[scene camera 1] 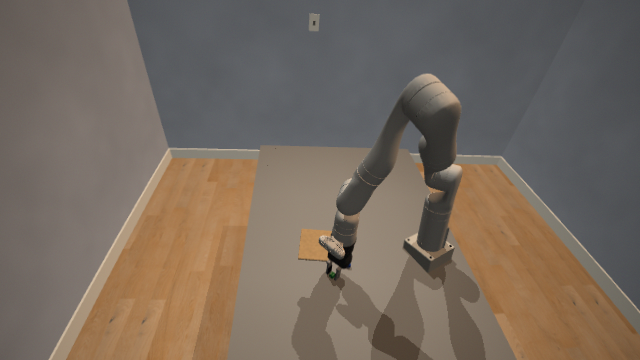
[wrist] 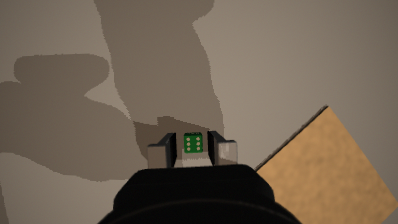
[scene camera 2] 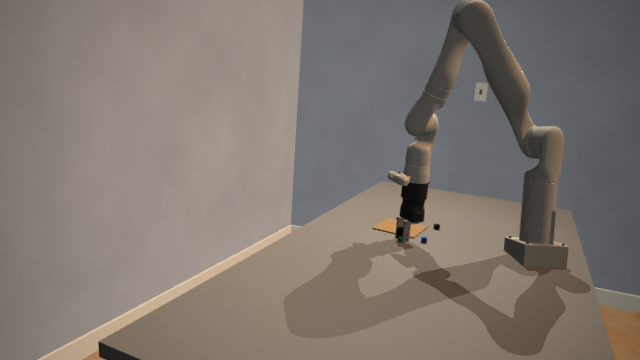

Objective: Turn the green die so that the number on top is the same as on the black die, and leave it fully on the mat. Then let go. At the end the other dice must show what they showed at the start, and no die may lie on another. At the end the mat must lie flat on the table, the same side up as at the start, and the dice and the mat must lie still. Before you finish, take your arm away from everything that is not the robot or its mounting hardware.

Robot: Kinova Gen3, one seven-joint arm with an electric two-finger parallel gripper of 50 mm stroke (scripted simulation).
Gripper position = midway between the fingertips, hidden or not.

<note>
I see my gripper [scene camera 2: 401, 240] and a tan mat [scene camera 1: 310, 249].
My gripper shows as well in the wrist view [wrist: 192, 143].
</note>
